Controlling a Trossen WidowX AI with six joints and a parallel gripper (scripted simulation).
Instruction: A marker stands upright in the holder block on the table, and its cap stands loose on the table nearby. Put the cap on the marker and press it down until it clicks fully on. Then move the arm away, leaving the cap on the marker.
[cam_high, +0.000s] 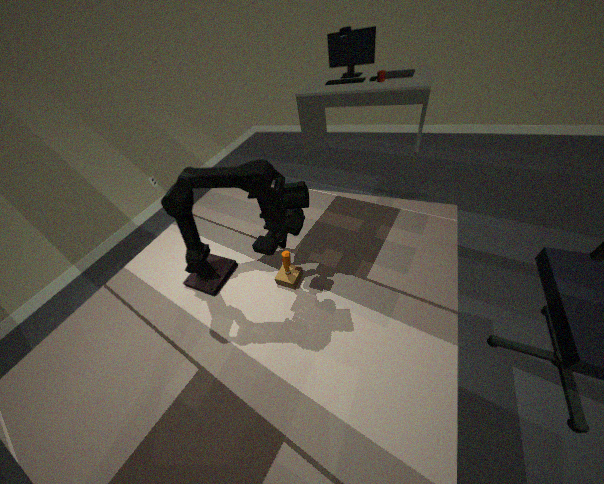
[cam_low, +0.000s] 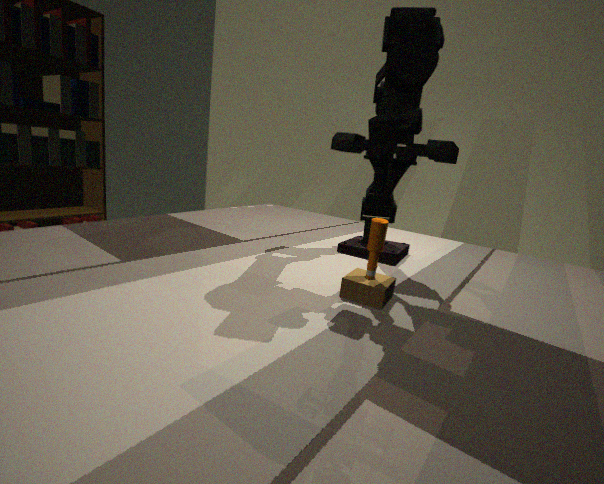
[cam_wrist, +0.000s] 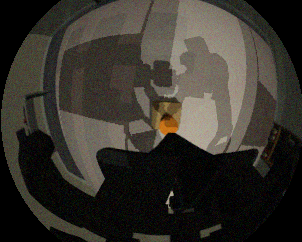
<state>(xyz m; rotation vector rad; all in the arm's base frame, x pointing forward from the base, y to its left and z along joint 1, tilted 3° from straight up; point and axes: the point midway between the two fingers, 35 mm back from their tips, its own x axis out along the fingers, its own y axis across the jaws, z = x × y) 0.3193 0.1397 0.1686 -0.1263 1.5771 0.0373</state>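
Now: the orange cap 50 mm below my gripper tip. Round my gripper tip: thin pale band 10 mm behind, 120 mm below; holder block 10 mm behind, 150 mm below.
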